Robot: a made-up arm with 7 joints. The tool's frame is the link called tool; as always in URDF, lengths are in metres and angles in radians. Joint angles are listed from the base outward. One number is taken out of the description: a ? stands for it. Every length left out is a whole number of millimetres.
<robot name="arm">
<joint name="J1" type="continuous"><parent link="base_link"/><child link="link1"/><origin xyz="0 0 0.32" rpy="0 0 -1.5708"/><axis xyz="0 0 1"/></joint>
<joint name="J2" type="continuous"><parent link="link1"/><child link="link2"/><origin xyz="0 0 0" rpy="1.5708 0 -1.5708"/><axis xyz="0 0 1"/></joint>
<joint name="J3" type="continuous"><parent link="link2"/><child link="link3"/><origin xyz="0 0.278 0" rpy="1.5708 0 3.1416"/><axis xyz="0 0 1"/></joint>
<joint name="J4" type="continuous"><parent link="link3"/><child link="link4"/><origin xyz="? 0 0" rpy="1.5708 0 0"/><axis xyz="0 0 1"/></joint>
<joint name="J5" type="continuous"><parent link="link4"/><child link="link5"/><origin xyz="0.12 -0.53 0" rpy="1.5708 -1.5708 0"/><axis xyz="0 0 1"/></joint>
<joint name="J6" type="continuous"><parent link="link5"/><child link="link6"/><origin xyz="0 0 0" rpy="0 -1.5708 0"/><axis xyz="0 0 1"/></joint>
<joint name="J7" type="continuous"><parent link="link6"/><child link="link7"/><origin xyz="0.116 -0.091 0" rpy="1.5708 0 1.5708"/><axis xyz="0 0 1"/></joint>
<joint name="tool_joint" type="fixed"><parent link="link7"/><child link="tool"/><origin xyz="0 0 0" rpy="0 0 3.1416"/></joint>
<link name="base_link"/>
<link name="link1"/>
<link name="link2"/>
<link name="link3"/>
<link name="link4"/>
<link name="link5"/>
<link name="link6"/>
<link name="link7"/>
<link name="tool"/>
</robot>
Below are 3 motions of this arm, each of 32 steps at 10 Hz.
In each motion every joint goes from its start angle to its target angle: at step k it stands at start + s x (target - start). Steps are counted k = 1, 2, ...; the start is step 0. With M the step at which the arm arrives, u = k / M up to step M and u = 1 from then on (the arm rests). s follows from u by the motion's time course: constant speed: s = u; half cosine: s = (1 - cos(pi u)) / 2; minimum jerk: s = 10 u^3 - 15 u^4 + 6 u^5.
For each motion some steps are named. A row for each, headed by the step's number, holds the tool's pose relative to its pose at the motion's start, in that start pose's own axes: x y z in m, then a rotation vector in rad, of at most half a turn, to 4 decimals.
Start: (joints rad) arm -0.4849 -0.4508 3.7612 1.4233 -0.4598 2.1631 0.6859
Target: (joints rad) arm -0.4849 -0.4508 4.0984 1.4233 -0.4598 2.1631 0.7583
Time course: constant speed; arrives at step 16
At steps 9, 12, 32:
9: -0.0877 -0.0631 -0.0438 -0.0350 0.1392 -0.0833
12: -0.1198 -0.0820 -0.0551 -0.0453 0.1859 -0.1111
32: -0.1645 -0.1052 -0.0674 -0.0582 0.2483 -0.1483

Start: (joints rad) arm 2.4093 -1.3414 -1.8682 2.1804 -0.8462 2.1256 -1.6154
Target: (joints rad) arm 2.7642 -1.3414 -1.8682 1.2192 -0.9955 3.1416 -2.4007
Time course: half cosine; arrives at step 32
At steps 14, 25, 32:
14: 0.2204 0.0214 0.1713 0.7659 -0.2162 -0.5579
25: 0.3962 -0.0779 0.3474 1.7877 -0.3799 -0.8778
32: 0.4252 -0.1112 0.3806 2.0338 -0.4057 -0.8654

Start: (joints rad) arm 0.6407 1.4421 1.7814 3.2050 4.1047 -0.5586 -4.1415
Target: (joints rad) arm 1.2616 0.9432 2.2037 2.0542 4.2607 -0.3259 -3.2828
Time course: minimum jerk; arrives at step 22
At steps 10, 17, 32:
10: -0.4576 -0.2272 0.0635 0.1035 -0.5914 0.8574
17: -0.7318 -0.7155 -0.2501 -0.0521 -1.5275 1.6668
32: -0.7239 -0.7904 -0.3279 -0.1050 -1.7035 1.7495

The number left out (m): 0.079
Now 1 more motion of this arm.
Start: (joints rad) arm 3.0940 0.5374 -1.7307 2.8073 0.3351 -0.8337 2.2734
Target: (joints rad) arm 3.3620 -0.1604 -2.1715 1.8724 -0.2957 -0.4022 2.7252
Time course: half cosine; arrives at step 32
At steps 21, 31, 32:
21: 0.5413 -0.1709 -0.3227 -0.4237 0.9830 -0.2250
31: 0.6327 -0.2222 -0.5887 -0.5447 1.4398 -0.1560
32: 0.6331 -0.2226 -0.5914 -0.5458 1.4441 -0.1550

